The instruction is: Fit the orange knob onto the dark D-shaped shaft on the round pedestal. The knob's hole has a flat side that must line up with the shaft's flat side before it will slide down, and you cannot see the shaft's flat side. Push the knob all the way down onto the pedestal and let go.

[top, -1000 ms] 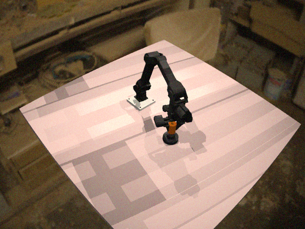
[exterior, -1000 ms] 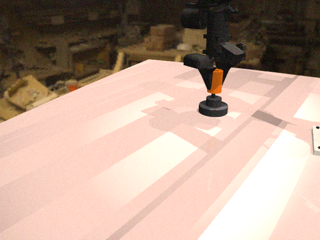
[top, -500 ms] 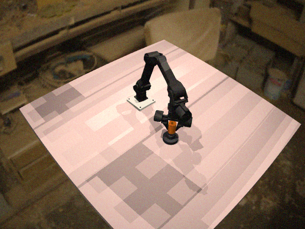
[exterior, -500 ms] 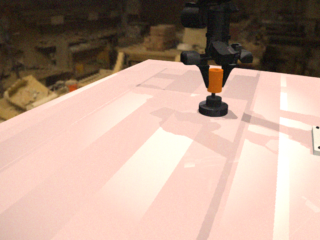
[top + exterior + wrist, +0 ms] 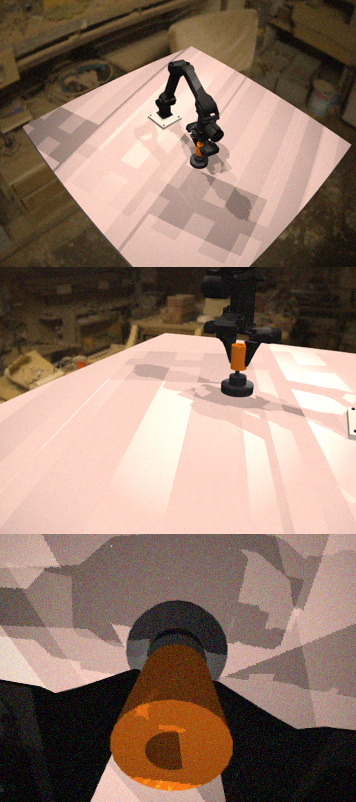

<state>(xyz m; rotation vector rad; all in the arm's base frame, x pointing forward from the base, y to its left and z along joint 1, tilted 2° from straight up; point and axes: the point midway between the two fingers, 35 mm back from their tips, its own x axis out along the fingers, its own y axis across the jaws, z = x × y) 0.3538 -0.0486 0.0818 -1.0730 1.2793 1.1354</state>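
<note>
Now: the orange knob 2 cm above my gripper tip. Also, from my gripper tip: pedestal 4 cm below.
</note>
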